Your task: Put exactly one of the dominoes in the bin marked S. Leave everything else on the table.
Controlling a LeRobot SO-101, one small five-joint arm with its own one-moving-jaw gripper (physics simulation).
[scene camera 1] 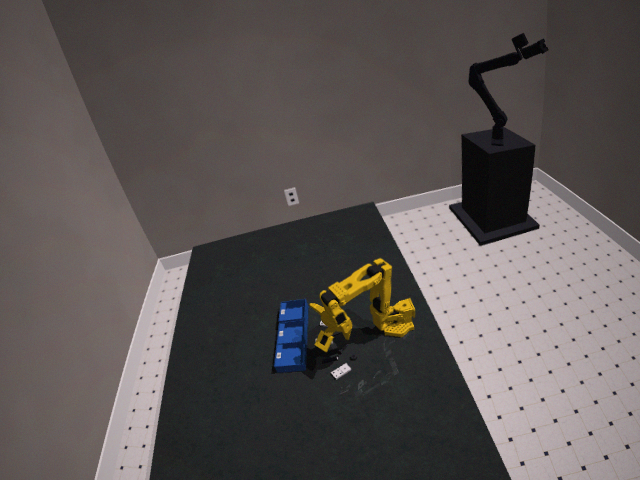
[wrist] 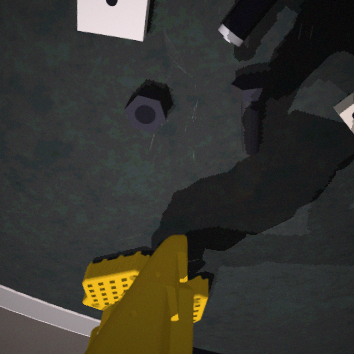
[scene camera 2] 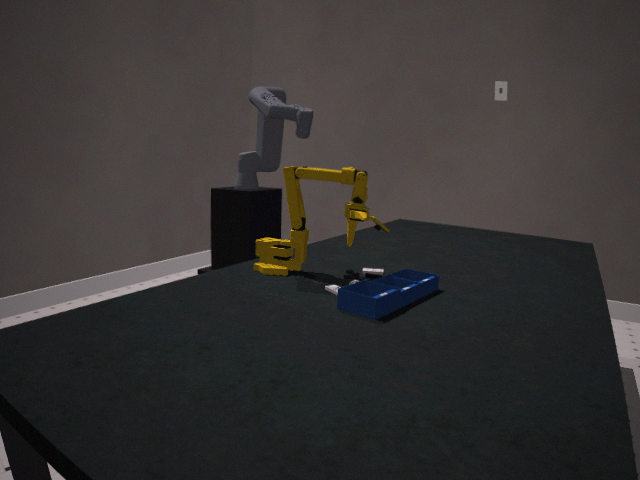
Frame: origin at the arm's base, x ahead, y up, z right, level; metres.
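Where they show: hand, its tool point: (scene camera 1: 346, 337) (wrist: 186, 251) (scene camera 2: 349, 245); arm's base, origin of its link: (scene camera 1: 390, 325) (scene camera 2: 285, 271).
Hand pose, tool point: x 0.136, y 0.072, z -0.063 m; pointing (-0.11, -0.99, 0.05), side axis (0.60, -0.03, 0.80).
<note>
Things, the pixels of their top centre, and the offset from my tool point. "spot": a spot on its surface instead.
- white domino with dark pips, centre of its top: (scene camera 2: 373, 269) (scene camera 1: 341, 370) dz -0.058, dx +0.037, dy -0.065 m
- pale piece with a dark spot, a spot on its surface: (wrist: 347, 116) spot: dz +0.052, dx +0.045, dy -0.065 m
- blue three-bin box, centre of its top: (scene camera 2: 393, 279) (scene camera 1: 290, 330) dz +0.105, dx +0.156, dy -0.033 m
- dark hex nut, centre of its top: (wrist: 144, 114) (scene camera 1: 353, 356) dz -0.020, dx -0.007, dy -0.064 m
- dark bolt, centre of its top: (wrist: 253, 127) dz +0.019, dx +0.017, dy -0.059 m
- black cylinder with a silvery end, a spot on its surface: (wrist: 247, 20) spot: dz -0.010, dx +0.047, dy -0.062 m
A white domino with dark pips (scene camera 1: 340, 370) (scene camera 2: 373, 271) lies flat on the table; part of a white domino (wrist: 112, 22) shows at the wrist view's top. Two more white pieces, one (scene camera 1: 322, 323) (scene camera 2: 332, 288) and another (scene camera 1: 316, 339) (scene camera 2: 354, 282), lie between arm and bins, partly hidden. A pale piece with a dark spot (wrist: 347, 116) is cut off at the wrist view's right edge. The blue three-bin box (scene camera 1: 307, 333) (scene camera 2: 361, 305) has small white labels, too small to read. My gripper (scene camera 1: 329, 322) (scene camera 2: 369, 238) is fully open and empty, above the table beside the bins; its fixed jaw shows in the wrist view.
A dark hex nut (scene camera 1: 353, 357) (wrist: 145, 114) lies near the domino. A dark bolt (wrist: 251, 122) and a black cylinder with a silvery end (wrist: 247, 20) lie right of it in the wrist view. Another arm stands on a black pedestal (scene camera 1: 496, 186) (scene camera 2: 230, 222) off the table.
</note>
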